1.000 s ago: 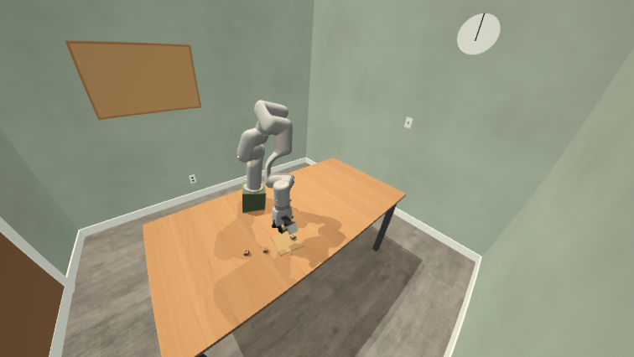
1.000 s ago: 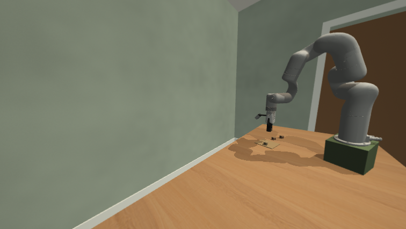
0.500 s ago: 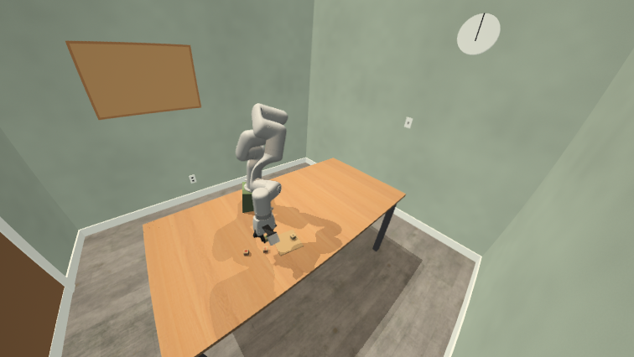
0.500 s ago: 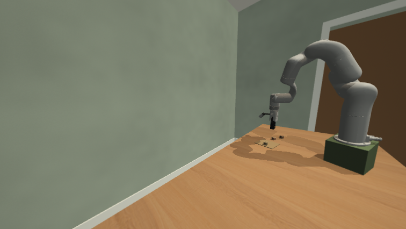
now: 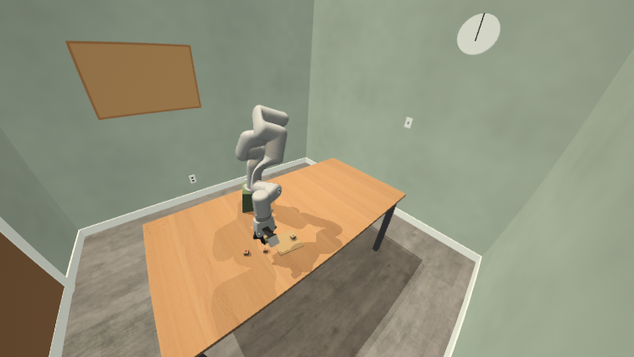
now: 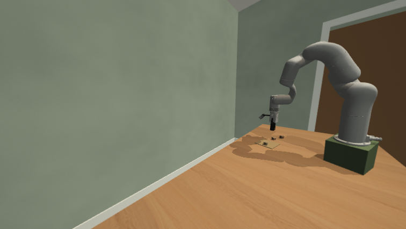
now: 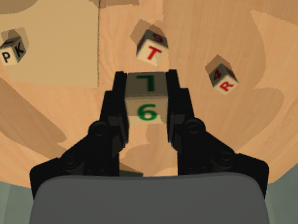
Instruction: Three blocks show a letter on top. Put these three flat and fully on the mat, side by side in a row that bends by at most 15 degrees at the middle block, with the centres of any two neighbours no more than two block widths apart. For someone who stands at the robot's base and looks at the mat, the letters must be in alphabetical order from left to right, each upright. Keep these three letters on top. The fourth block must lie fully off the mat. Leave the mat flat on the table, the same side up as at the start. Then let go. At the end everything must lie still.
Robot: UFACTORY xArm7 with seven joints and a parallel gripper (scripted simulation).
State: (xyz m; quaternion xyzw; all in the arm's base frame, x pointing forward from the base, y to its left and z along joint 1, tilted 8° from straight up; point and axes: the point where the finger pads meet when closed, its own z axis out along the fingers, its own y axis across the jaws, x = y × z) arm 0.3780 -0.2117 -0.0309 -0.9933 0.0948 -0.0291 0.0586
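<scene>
Now: hand 30 mm short of the tan mat, 120 mm to the right of it and 110 mm above it. The rest, counted from my hand: green-topped block (10 mm below).
</scene>
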